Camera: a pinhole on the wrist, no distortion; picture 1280 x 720 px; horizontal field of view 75.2 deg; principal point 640.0 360.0 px. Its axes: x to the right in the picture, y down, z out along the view. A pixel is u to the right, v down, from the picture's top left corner.
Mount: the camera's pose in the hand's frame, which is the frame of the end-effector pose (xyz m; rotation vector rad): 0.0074 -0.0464 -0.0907 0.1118 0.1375 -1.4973
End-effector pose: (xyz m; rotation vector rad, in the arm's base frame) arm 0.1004 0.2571 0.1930 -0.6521 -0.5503 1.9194
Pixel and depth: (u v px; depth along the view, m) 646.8 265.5 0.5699
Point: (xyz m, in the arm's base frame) -0.0944 0.2318 0.6483
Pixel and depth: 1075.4 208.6 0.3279
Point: 0.1589 0.3170 0.5254
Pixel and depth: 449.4 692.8 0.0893
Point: 0.1097 0.3121 0.2083
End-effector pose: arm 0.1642 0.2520 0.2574 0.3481 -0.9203 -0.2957
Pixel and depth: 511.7 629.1 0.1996
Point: 0.1124 0.1655 0.3544
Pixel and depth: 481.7 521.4 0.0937
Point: 0.1715 0.2025 0.2613
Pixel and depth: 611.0 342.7 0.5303
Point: -0.1979 0.0748 0.4581
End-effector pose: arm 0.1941 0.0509 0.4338 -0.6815 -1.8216 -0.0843
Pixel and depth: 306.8 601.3 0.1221
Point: 0.1467 0.0697 0.4618
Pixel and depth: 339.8 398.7 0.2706
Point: 0.0310 0.1383 0.3789
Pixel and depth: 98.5 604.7 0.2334
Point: 0.0760 0.2010 0.4181
